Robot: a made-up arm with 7 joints.
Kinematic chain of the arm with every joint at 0, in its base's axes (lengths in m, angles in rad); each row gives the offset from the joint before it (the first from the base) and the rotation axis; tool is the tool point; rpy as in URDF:
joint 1: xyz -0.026 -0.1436 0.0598 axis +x
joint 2: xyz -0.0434 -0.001 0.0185 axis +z
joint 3: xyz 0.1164 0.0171 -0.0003 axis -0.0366 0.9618 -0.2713
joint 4: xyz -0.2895 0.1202 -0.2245 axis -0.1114 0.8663 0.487
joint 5: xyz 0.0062 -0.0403 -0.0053 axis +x
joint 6: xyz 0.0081 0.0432 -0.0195 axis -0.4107 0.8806 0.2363
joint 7: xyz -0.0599 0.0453 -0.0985 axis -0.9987 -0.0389 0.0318
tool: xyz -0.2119 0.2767 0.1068 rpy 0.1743 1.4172 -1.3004
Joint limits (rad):
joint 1: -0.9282..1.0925
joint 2: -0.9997..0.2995
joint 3: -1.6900..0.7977
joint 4: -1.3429..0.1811
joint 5: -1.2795..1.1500
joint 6: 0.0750..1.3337
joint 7: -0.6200..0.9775
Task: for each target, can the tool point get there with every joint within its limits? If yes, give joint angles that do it. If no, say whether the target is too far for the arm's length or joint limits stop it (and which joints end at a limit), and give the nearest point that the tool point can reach.
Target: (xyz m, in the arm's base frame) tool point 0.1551 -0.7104 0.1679
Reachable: no: joint limits stop it (at a limit: joint 1, joint 2, joint 4, joint 5, joint 6, joint 7) | nearest point 0.3184 -0.8239 0.0775 | short by 0.218 m
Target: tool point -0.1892 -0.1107 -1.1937
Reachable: no: too far | nearest point -0.1139 -0.1210 -0.7996 | short by 0.401 m
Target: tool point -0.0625 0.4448 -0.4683
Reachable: yes | joints 0.3696 -0.5238 -0.6139 -0.3157 -0.6551 0.9840 0.5726
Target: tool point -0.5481 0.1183 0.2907
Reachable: yes | joints 0.7133 0.1449 0.0865 -0.0530 0.1830 0.9706 -0.0496
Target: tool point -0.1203 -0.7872 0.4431
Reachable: no: joint limits stop it (at a limit: joint 1, joint 3, joint 4, joint 5, joint 6) | nearest point -0.2319 -0.5015 0.4063 | short by 0.309 m
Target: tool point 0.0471 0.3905 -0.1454
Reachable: yes | joints -0.2223 -0.8061 0.1029 -0.6898 -0.0286 0.8606 -0.3916
